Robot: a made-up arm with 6 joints. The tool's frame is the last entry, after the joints. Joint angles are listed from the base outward. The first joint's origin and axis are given. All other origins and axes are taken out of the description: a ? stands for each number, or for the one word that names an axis. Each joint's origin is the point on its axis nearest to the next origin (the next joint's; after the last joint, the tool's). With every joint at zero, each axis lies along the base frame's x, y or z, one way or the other. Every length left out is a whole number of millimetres.
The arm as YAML. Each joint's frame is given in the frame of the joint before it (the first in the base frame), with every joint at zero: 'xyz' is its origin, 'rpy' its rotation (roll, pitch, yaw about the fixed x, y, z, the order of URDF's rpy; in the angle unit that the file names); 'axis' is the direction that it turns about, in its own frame. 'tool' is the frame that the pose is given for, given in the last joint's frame.
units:
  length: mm
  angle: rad
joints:
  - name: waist
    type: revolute
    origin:
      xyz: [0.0, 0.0, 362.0]
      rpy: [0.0, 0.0, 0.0]
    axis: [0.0, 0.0, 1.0]
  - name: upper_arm
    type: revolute
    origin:
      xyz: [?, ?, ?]
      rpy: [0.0, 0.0, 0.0]
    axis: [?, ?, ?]
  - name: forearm
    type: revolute
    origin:
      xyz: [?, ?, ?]
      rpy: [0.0, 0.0, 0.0]
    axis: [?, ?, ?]
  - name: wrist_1
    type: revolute
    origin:
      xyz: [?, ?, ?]
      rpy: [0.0, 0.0, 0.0]
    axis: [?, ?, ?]
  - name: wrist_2
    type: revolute
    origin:
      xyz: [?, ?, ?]
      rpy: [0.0, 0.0, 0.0]
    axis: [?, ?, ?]
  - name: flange
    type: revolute
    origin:
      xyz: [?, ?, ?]
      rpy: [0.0, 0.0, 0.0]
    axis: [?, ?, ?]
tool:
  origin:
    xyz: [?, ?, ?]
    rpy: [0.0, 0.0, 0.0]
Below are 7 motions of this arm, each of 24 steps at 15 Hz.
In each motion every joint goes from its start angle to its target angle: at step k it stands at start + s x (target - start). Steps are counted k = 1, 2, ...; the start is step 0. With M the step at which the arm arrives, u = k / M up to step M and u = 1 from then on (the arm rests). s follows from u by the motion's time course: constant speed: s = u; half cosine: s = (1 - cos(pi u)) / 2; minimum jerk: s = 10 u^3 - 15 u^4 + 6 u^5.
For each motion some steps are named. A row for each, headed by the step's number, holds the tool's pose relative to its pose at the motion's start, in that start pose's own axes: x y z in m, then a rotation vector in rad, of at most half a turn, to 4 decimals.
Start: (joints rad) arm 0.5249 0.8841 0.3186 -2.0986 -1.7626 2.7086
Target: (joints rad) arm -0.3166 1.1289 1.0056 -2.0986 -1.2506 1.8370
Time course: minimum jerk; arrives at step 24
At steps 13, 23, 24:
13: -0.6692 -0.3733 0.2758 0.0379 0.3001 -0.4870
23: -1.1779 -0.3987 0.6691 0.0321 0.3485 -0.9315
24: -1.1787 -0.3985 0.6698 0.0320 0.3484 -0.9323

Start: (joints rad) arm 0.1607 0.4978 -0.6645 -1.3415 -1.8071 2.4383
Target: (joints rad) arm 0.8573 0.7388 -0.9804 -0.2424 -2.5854 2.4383
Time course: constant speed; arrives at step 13
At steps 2, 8, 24:
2: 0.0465 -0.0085 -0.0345 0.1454 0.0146 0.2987
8: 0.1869 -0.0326 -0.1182 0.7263 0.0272 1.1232
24: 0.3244 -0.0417 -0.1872 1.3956 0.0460 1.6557

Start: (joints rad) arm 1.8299 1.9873 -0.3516 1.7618 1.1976 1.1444
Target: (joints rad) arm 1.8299 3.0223 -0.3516 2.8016 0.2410 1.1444
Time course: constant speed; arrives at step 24
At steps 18, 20, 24:
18: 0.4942 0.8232 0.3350 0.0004 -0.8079 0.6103
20: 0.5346 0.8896 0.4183 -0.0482 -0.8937 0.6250
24: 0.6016 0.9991 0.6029 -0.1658 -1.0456 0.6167

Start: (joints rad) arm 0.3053 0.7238 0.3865 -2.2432 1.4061 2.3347
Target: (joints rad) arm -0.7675 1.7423 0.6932 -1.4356 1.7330 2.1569
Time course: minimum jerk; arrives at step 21
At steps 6, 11, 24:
6: 0.3258 0.0400 0.0762 0.0163 0.1112 -0.2026
11: 1.2619 -0.0166 -0.0491 -0.0357 0.4317 -0.6788
24: 2.0255 -0.1431 -0.7633 -0.2453 0.7701 -1.0173

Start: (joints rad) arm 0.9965 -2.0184 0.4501 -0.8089 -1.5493 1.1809
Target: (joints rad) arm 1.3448 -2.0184 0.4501 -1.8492 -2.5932 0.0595
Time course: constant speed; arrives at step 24
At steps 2, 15, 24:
2: -0.0169 -0.0101 -0.0316 0.1060 -0.0658 0.1078
15: -0.1236 -0.0553 -0.2129 0.4862 -0.2656 0.8718
24: -0.2097 -0.0704 -0.3211 0.4136 -0.1607 1.2868

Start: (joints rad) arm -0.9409 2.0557 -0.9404 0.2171 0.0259 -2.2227
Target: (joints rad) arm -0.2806 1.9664 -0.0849 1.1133 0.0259 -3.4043
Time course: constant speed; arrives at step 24
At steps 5, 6, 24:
5: -0.0551 0.1266 -0.1257 0.0212 -0.0274 0.2316
6: -0.0695 0.1491 -0.1537 0.0220 -0.0307 0.2774
24: -0.3528 0.2560 -0.8371 -0.1594 0.0379 1.0293

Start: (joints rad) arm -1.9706 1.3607 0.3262 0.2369 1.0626 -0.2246
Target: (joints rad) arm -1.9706 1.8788 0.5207 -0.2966 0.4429 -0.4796
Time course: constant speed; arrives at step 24
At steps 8, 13, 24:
8: -0.0780 -0.0162 -0.2584 0.1996 0.2659 -0.2148
13: -0.1474 -0.0185 -0.4144 0.3294 0.4252 -0.3557
24: -0.3515 -0.0023 -0.7326 0.6247 0.7517 -0.6866

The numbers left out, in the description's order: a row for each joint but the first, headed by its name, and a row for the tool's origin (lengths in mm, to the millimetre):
upper_arm: xyz 0.0 0.0 0.0, axis 0.0 1.0 0.0
forearm: xyz 0.0 0.0 1194.0, axis 0.0 -1.0 0.0
wrist_1: xyz 778.0 0.0 0.0, axis -1.0 0.0 0.0
wrist_2: xyz 0.0 -174.0 0.0, axis 0.0 -1.0 0.0
flange: xyz 0.0 0.0 0.0, axis -1.0 0.0 0.0
tool: xyz 0.0 0.0 0.0

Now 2 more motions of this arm.
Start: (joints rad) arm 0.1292 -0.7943 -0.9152 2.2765 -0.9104 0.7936
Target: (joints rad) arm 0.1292 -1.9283 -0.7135 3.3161 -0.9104 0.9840
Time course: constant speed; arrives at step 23
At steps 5, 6, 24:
5: -0.1781 0.1137 -0.0687 -0.0216 0.3634 -0.0508
6: -0.2153 0.1374 -0.0752 -0.0296 0.4372 -0.0523
24: -0.7911 0.5025 0.1577 -0.3112 1.5909 0.3992

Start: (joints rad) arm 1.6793 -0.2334 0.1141 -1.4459 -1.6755 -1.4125
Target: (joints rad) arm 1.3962 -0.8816 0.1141 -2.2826 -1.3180 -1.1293
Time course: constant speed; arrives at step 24
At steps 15, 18, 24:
15: 0.1063 -0.4059 -0.3632 -0.5955 0.3394 0.4106
18: 0.1535 -0.4964 -0.4181 -0.7074 0.4088 0.4683
24: 0.2723 -0.6825 -0.5036 -0.9168 0.5513 0.5558

